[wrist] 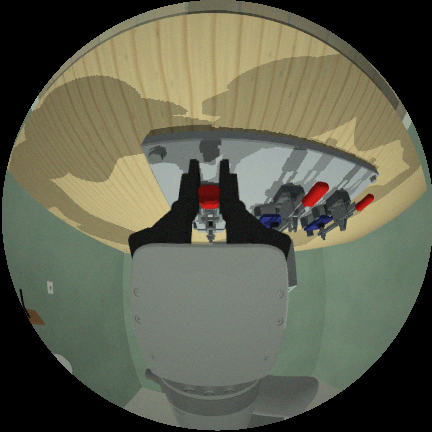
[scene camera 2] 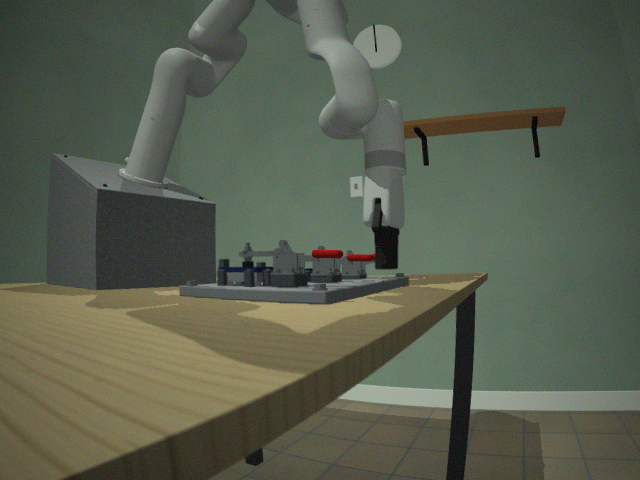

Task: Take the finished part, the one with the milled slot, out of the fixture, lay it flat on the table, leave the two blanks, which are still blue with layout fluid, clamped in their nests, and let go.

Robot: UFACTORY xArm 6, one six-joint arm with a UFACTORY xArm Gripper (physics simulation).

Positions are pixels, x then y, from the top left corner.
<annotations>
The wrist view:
my gripper: 209, 168
grey fixture plate: 263, 162
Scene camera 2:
my gripper: 386, 269
</annotations>
